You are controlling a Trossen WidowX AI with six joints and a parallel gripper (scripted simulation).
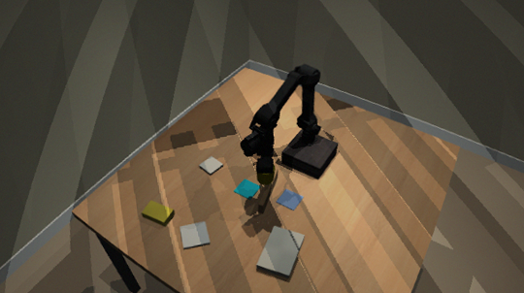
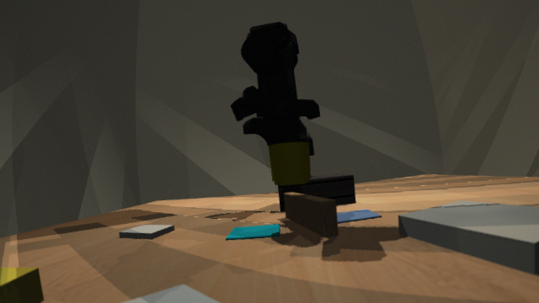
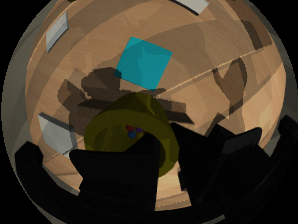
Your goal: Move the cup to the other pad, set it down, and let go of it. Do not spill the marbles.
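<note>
The cyan pad is 6 cm ahead of my gripper tip, 5 cm to the right of it and 11 cm below it. Also, from my gripper tip: wooden bar: 3 cm ahead, 4 cm to the left, 9 cm below; then cup: 2 cm ahead, 2 cm to the left; then blue pad: 1 cm behind, 12 cm to the left, 11 cm below.
</note>
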